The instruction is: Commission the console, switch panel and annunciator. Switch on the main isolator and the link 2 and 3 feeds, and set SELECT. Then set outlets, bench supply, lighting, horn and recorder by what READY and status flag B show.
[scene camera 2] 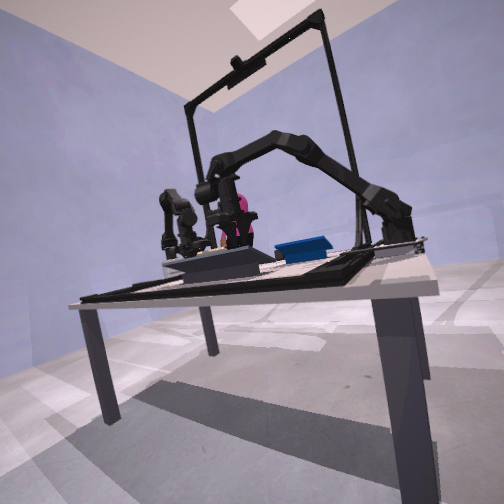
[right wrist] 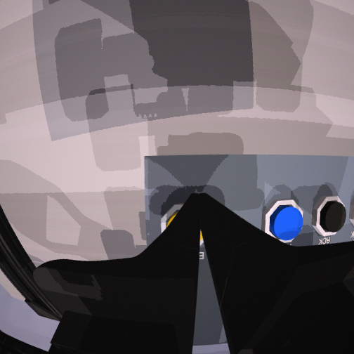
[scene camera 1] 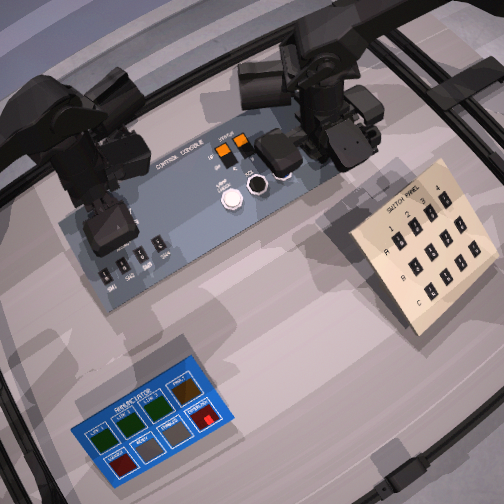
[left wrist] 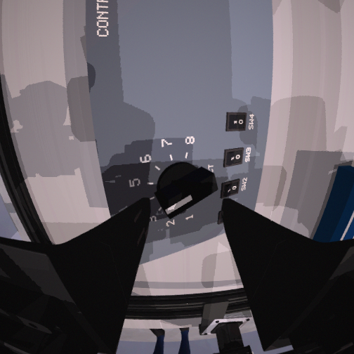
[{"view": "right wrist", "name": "my right gripper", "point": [197,199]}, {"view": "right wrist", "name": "blue button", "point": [285,222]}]
